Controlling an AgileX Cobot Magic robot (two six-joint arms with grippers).
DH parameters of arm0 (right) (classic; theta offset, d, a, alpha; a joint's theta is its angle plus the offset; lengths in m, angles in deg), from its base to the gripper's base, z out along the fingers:
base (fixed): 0 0 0 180
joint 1: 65.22 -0.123 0 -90
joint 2: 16.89 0 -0.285 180
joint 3: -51.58 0 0.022 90
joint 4: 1.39 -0.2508 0 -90
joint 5: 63.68 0 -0.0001 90
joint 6: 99.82 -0.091 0 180
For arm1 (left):
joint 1: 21.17 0.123 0 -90
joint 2: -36.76 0 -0.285 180
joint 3: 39.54 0 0.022 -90
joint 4: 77.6 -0.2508 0 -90
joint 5: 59.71 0 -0.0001 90
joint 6: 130.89 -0.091 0 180
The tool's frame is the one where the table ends.
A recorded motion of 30 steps. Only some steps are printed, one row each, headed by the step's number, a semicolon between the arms.
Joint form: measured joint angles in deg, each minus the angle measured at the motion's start. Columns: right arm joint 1, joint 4, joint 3, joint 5, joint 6, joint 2; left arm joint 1, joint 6, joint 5, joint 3, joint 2, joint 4.
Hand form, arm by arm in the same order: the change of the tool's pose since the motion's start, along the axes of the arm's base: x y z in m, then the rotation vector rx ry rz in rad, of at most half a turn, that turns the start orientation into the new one. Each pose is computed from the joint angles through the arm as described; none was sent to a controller.
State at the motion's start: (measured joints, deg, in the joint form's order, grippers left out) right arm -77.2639 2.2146 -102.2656 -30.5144 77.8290 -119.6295; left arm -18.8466 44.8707 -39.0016 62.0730 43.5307 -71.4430
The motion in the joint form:
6: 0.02 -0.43 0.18 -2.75 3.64 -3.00; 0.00 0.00 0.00 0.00 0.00 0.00
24: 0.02 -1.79 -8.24 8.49 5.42 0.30; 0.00 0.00 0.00 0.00 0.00 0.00
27: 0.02 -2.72 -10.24 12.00 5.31 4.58; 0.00 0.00 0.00 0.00 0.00 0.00
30: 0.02 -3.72 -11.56 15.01 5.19 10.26; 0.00 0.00 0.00 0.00 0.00 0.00
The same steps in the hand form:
6: 0.0055 0.0016 -0.0153 -0.0136 0.0069 0.0574; 0.0000 0.0000 0.0000 0.0000 0.0000 0.0000
24: 0.0165 0.0046 0.0329 -0.0077 0.0000 0.0661; 0.0000 0.0000 0.0000 0.0000 0.0000 0.0000
27: 0.0101 0.0042 0.0637 0.0150 -0.0451 0.0554; 0.0000 0.0000 0.0000 0.0000 0.0000 0.0000
30: -0.0039 0.0024 0.0983 0.0441 -0.1106 0.0468; 0.0000 0.0000 0.0000 0.0000 0.0000 0.0000

